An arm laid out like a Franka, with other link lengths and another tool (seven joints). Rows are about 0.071 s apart.
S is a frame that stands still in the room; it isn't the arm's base.
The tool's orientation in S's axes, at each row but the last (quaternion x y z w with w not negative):
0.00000 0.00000 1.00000 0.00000
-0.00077 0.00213 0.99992 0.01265
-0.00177 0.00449 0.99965 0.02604
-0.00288 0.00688 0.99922 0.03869
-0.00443 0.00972 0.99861 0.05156
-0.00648 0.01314 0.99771 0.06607
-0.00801 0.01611 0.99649 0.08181
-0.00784 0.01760 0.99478 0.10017
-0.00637 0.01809 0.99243 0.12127
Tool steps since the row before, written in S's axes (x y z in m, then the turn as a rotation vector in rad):
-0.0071 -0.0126 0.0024 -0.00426 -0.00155 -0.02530
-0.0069 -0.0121 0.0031 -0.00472 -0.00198 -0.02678
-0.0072 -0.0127 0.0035 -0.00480 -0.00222 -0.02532
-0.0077 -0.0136 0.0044 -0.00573 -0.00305 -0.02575
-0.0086 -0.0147 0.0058 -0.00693 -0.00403 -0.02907
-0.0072 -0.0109 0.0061 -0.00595 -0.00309 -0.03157
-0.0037 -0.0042 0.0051 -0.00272 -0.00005 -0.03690
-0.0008 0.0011 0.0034 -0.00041 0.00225 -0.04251
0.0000 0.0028 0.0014 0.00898 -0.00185 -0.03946
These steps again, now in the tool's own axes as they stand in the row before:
0.0071 0.0126 0.0024 0.00426 0.00155 -0.02530
0.0066 0.0123 0.0031 0.00471 0.00199 -0.02678
0.0065 0.0131 0.0034 0.00477 0.00224 -0.02532
0.0066 0.0142 0.0042 0.00564 0.00314 -0.02576
0.0070 0.0156 0.0056 0.00676 0.00417 -0.02909
0.0056 0.0119 0.0059 0.00595 0.00305 -0.03157
0.0029 0.0049 0.0050 0.00336 -0.00064 -0.03684
0.0009 -0.0008 0.0034 0.00166 -0.00354 -0.04239
0.0006 -0.0027 0.0015 -0.00849 -0.00173 -0.03957

